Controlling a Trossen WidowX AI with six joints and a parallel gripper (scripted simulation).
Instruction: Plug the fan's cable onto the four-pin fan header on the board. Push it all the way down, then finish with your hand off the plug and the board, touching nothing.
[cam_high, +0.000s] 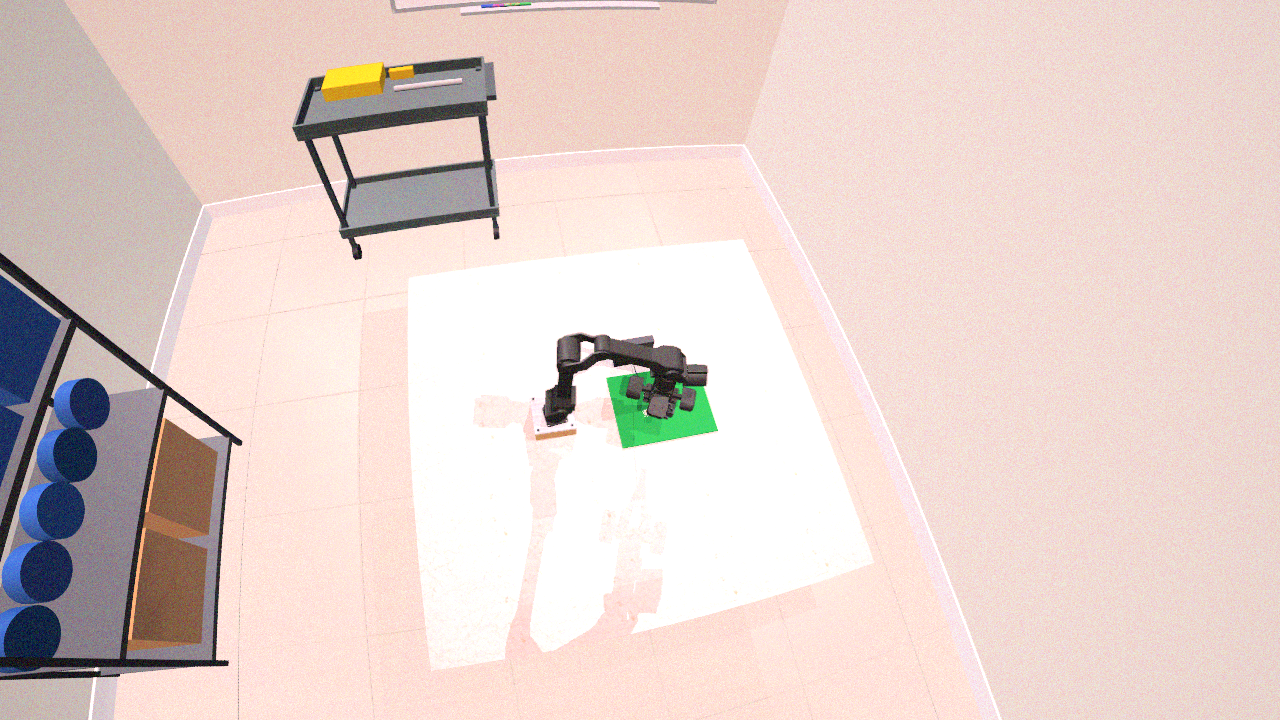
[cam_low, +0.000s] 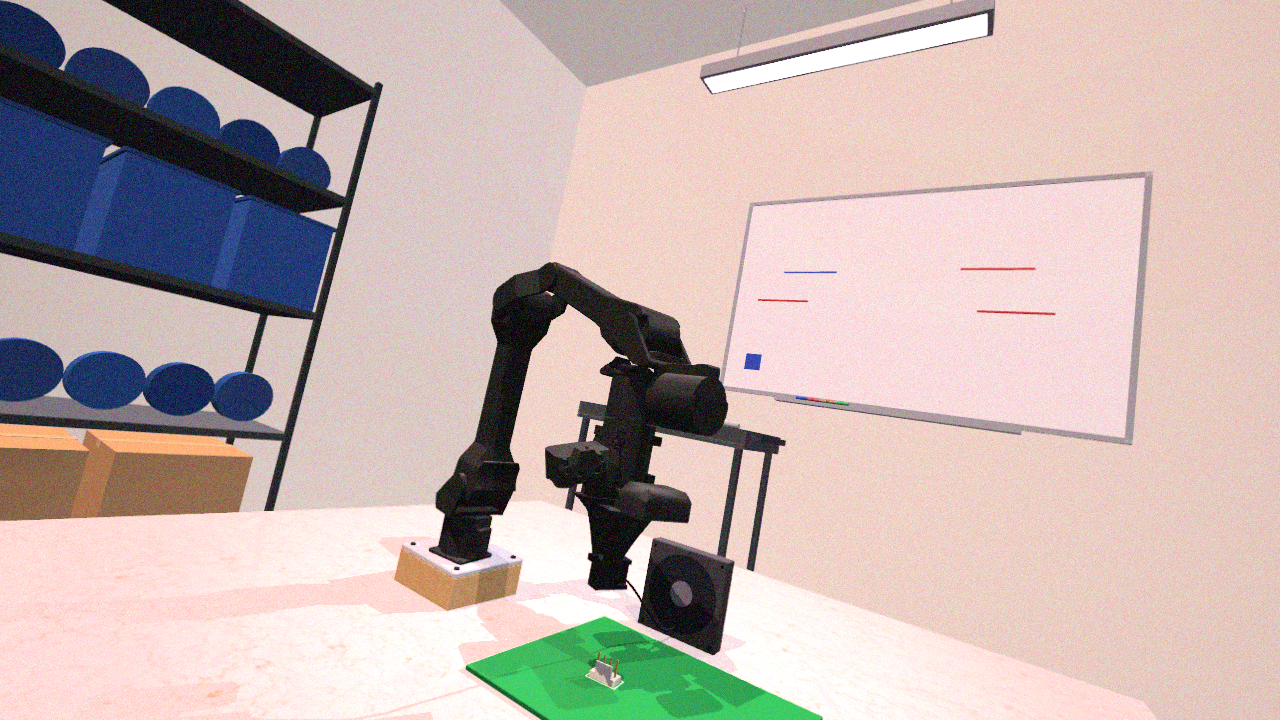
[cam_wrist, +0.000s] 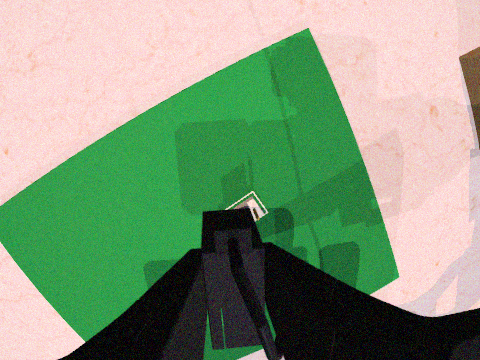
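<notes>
Right now the green board is 50 mm ahead of my gripper tip, 50 mm to the left of it and 140 mm below it. From my gripper tip the other things lie so: fan 20 mm ahead, 220 mm to the left, 70 mm below; dark plug 10 mm ahead, 10 mm to the left.
</notes>
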